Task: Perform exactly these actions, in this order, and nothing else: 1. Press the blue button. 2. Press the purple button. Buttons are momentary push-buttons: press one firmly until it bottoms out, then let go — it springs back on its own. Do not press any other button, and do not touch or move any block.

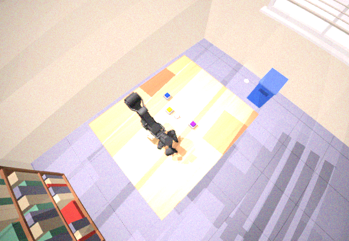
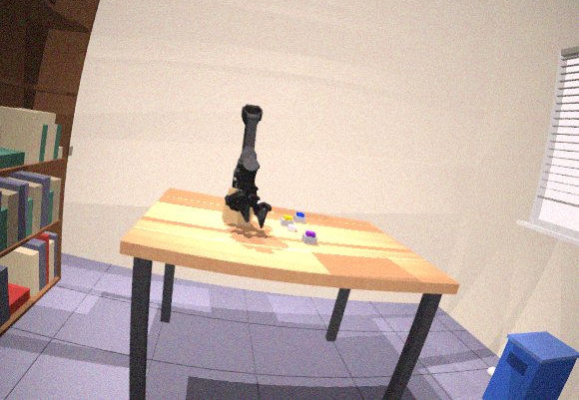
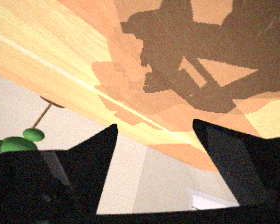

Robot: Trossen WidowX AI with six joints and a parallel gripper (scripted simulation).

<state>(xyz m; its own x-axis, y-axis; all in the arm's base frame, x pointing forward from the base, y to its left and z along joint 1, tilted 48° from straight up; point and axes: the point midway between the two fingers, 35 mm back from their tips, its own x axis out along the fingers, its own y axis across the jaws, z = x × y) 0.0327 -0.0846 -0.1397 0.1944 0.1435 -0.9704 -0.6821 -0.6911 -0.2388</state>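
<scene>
Right now my gripper tip is 380 mm to the right of the blue button, 250 mm short of it and 10 mm above it. From my gripper tip the other things lie so: yellow button (270 mm to the left, 170 mm ahead, 10 mm below); then small white block (190 mm to the left, 180 mm ahead, 40 mm below); then purple button (220 mm ahead, 50 mm to the left, 10 mm below).
</scene>
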